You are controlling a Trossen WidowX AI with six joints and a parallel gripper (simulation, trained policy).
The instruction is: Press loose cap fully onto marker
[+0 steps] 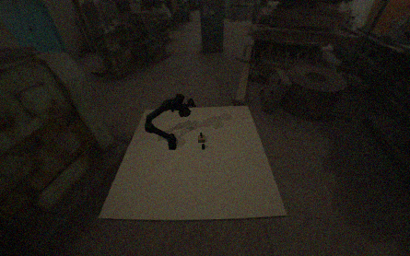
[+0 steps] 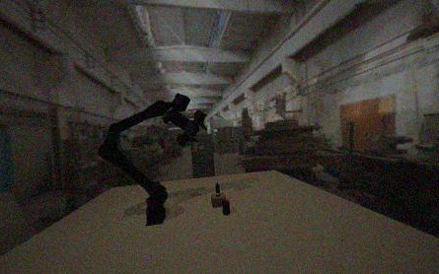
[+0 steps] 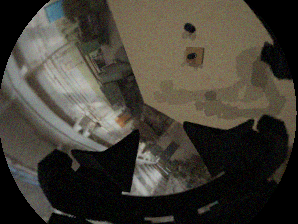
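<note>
Right now the dark cap is 70 mm ahead of my gripper tip, 160 mm to the right of it and 310 mm below it. Also, from my gripper tip: small tan holder block (50 mm ahead, 60 mm to the right, 320 mm below); then dark marker (50 mm ahead, 60 mm to the right, 260 mm below).
</note>
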